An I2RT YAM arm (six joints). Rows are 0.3 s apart.
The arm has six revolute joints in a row. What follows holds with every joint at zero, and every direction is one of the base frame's.
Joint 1 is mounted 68 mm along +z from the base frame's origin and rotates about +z.
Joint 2 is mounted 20 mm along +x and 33.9 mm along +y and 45.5 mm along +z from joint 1 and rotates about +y.
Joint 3 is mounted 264 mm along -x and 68.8 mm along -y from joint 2 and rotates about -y.
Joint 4 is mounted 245 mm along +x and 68.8 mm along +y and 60 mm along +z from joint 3 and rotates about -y.
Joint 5 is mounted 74 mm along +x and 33.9 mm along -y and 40.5 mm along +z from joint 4 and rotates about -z.
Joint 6 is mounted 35.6 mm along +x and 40.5 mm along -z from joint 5 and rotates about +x.
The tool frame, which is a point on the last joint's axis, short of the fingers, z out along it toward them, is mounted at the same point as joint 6; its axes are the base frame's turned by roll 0, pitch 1.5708 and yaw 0 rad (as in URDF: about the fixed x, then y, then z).
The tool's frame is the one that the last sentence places.
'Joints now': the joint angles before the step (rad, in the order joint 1, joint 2, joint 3, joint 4, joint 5, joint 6). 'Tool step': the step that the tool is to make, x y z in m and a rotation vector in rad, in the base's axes. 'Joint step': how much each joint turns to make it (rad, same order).
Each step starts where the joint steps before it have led.
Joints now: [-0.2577 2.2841 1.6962 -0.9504 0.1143 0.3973]
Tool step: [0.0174 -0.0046 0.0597 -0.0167 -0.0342 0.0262]
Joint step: [0.0004 -0.0005 0.2415 -0.2017 0.0061 -0.0263]
